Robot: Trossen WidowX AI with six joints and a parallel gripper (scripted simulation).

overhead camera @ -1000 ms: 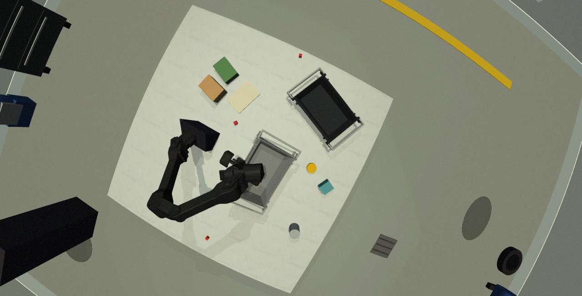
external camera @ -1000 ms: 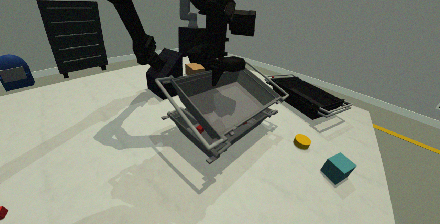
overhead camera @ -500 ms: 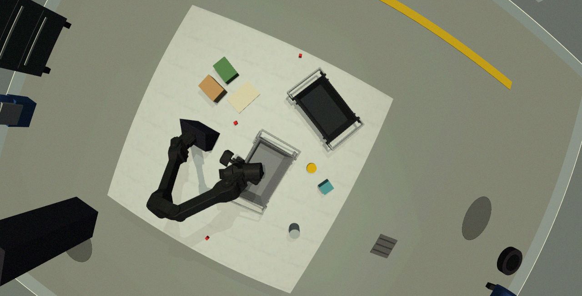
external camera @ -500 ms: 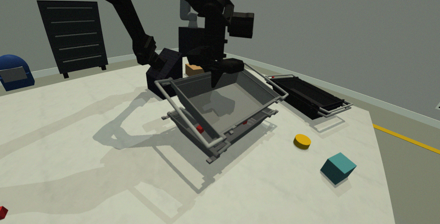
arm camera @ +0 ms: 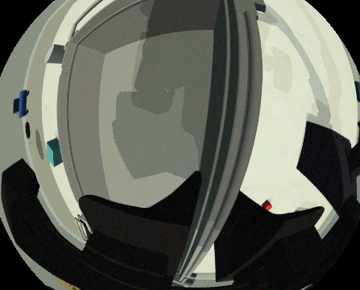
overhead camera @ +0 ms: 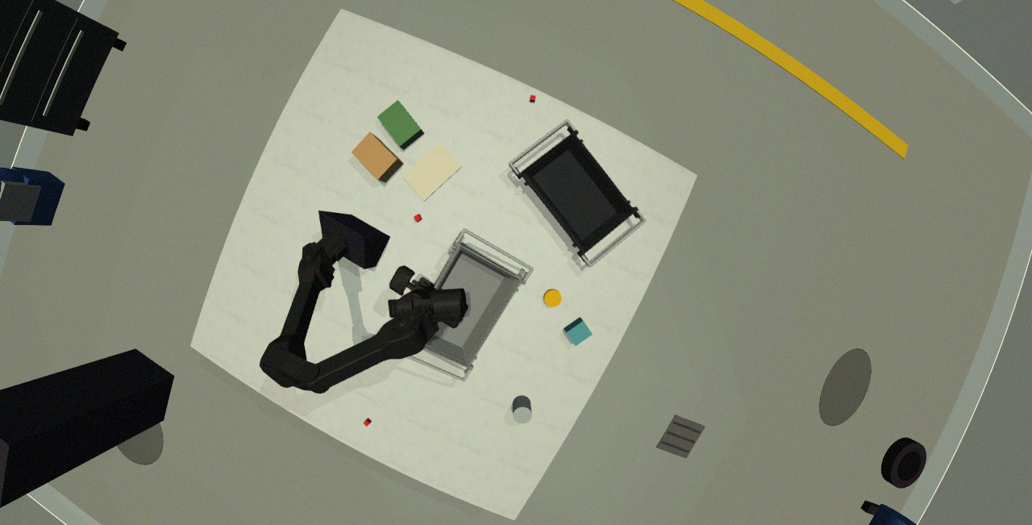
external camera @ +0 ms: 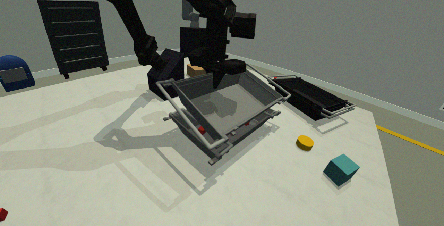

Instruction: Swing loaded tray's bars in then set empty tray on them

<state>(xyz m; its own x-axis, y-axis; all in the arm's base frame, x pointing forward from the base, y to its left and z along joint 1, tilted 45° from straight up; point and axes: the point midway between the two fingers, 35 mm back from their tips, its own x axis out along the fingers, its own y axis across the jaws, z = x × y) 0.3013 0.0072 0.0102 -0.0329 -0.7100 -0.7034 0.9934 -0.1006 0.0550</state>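
My gripper tip is 8 cm short of the grey tray, 1 cm to the left of it and 1 cm below it. Round my gripper tip: cream block 28 cm to the left, 18 cm behind, 11 cm below; red block 10 cm below, 8 cm to the right, 3 cm ahead; yellow disc 30 cm ahead, 11 cm below, 9 cm to the left.
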